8 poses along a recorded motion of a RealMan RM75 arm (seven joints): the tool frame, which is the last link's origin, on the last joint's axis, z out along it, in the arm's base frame.
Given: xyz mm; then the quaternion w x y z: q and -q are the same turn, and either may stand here.
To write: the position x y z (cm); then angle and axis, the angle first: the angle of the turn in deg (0 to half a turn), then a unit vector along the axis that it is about. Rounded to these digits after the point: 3 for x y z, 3 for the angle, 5 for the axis.
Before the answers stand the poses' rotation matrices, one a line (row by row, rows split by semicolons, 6 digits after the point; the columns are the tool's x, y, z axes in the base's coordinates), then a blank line. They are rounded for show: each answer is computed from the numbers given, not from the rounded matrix.
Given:
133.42, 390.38, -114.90, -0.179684, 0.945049, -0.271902, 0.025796
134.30, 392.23, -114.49, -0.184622, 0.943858, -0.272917, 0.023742
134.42, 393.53, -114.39, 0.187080, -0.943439, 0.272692, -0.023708
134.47, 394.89, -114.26, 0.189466, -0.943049, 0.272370, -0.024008
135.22, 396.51, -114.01, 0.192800, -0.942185, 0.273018, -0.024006
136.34, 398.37, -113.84, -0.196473, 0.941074, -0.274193, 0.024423
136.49, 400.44, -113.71, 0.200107, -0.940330, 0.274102, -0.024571
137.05, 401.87, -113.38, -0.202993, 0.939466, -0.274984, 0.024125
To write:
0.850808 -0.504651 0.146470; -0.523192 -0.787566 0.325592; -0.048956 -0.353648 -0.934096
0.849905 -0.506423 0.145591; -0.523956 -0.782862 0.335555; -0.055955 -0.361473 -0.930702
0.850154 -0.505666 0.146765; -0.523408 -0.781280 0.340067; -0.057296 -0.365927 -0.928878
0.850476 -0.504619 0.148491; -0.522814 -0.779835 0.344273; -0.057928 -0.370429 -0.927053
0.849770 -0.505210 0.150512; -0.523724 -0.776579 0.350199; -0.060040 -0.376415 -0.924504
0.848443 -0.506475 0.153711; -0.525669 -0.772433 0.356398; -0.061775 -0.383184 -0.921604
0.848529 -0.505660 0.155909; -0.525327 -0.769650 0.362864; -0.063490 -0.389804 -0.918707
0.847604 -0.506881 0.156969; -0.526470 -0.766355 0.368142; -0.066310 -0.394678 -0.916424

13.342, 39.038, -11.490, 159.297, -0.96068, 0.27640, -0.02622
13.430, 39.223, -11.449, 158.722, -0.96037, 0.27769, -0.02416
13.442, 39.353, -11.439, 158.435, -0.96040, 0.27759, -0.02413
13.447, 39.489, -11.426, 158.157, -0.96044, 0.27739, -0.02445
13.522, 39.651, -11.401, 157.768, -0.96020, 0.27824, -0.02447
13.634, 39.837, -11.384, 157.338, -0.95978, 0.27964, -0.02491
13.649, 40.044, -11.371, 156.914, -0.95974, 0.27976, -0.02508
13.705, 40.187, -11.338, 156.576, -0.95944, 0.28083, -0.02464

